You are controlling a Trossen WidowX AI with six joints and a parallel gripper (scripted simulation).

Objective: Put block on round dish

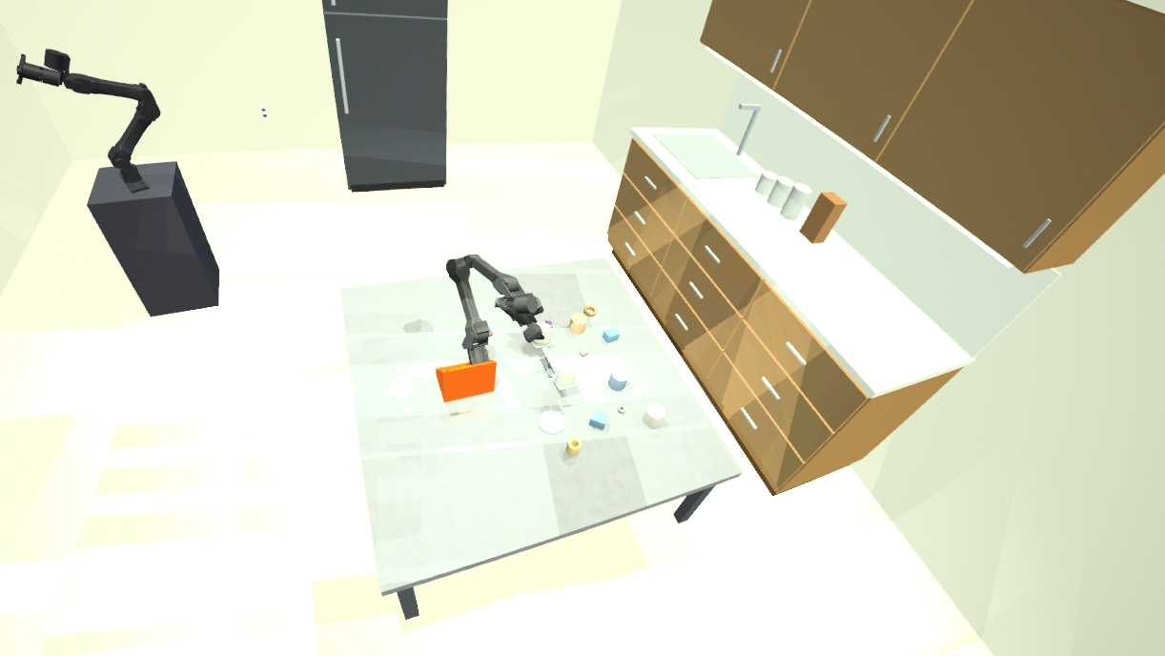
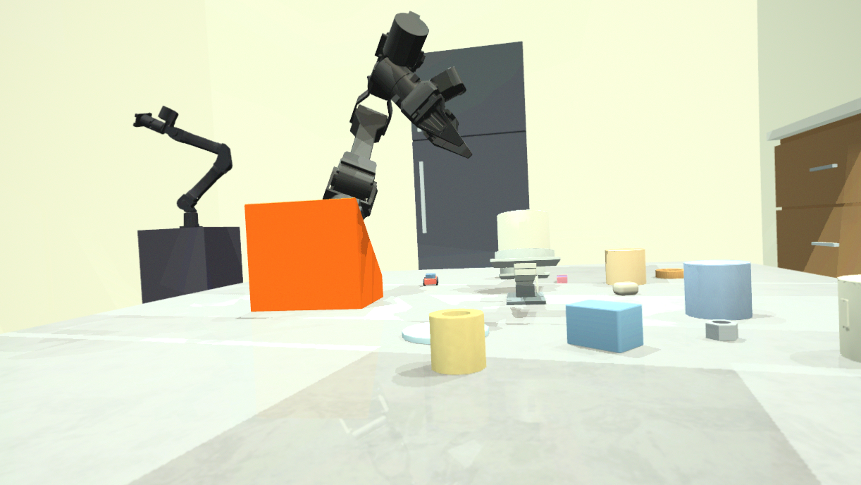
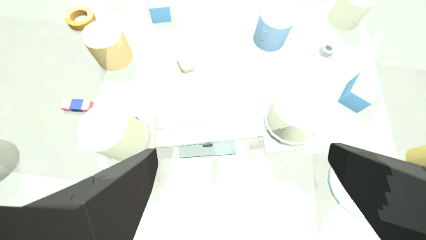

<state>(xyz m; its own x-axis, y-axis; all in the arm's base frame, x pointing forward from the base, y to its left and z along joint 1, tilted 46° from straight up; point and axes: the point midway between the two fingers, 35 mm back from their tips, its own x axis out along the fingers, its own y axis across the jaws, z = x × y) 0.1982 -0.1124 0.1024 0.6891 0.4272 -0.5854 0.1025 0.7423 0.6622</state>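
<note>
My gripper tip is now 90 mm short of the pale block, 140 mm to the right of it and 210 mm above it. The rest, counted from my gripper tip: round dish 20 mm behind, 240 mm to the right, 240 mm below; then pink-blue block 170 mm ahead, 230 mm to the left, 240 mm below; then balance 90 mm ahead, 210 mm below.
</note>
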